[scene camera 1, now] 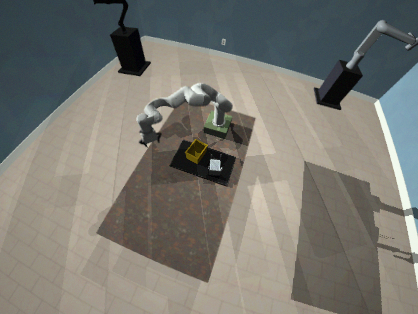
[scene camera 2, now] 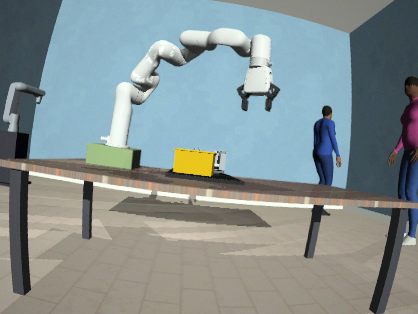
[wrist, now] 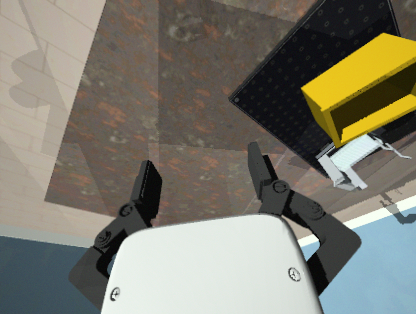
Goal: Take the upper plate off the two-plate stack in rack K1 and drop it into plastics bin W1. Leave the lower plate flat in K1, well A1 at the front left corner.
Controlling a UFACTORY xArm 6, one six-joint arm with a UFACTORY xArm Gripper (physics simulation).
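Places are measured from the arm's base along level axes (x left, y back, z up), in millimetres.
Where they show: gripper, between the fingertips: (scene camera 1: 152,144) (scene camera 2: 255,110) (wrist: 201,162); arm's base, origin of its link: (scene camera 1: 218,121) (scene camera 2: 117,146).
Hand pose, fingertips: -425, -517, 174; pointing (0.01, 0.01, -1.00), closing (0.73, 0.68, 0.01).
Each offset is from my fingertips to the top centre of the thing, as dx, dy, dz. "pt": to the spot under its first point. Level surfaces: height alone.
My gripper (scene camera 1: 151,143) (scene camera 2: 256,106) (wrist: 201,162) is open and empty, high above the table and off to the side of the black board. The yellow box, bin W1 @(+304, +146, -155) (scene camera 1: 192,156) (scene camera 2: 193,162) (wrist: 360,65), stands open-topped on the board. Beside it is the pale grey rack K1 @(pt +455, -17, -193) (wrist: 327,167), also seen in scene camera 2 (scene camera 2: 223,161), mostly behind the bin. A whitish plate top @(pt +489, +75, -204) (scene camera 1: 215,163) (wrist: 352,151) shows in the rack. The two plates cannot be told apart, and wells are too small to make out.
The black perforated board @(+380, +99, -254) (scene camera 1: 178,162) (scene camera 2: 232,177) (wrist: 280,90) lies on the mottled brown table @(dz -267) (scene camera 1: 155,215) (scene camera 2: 300,189) (wrist: 125,75). My arm's green base (scene camera 1: 217,126) (scene camera 2: 112,156) stands at one end. A person in blue (scene camera 2: 325,142) stands beyond the table.
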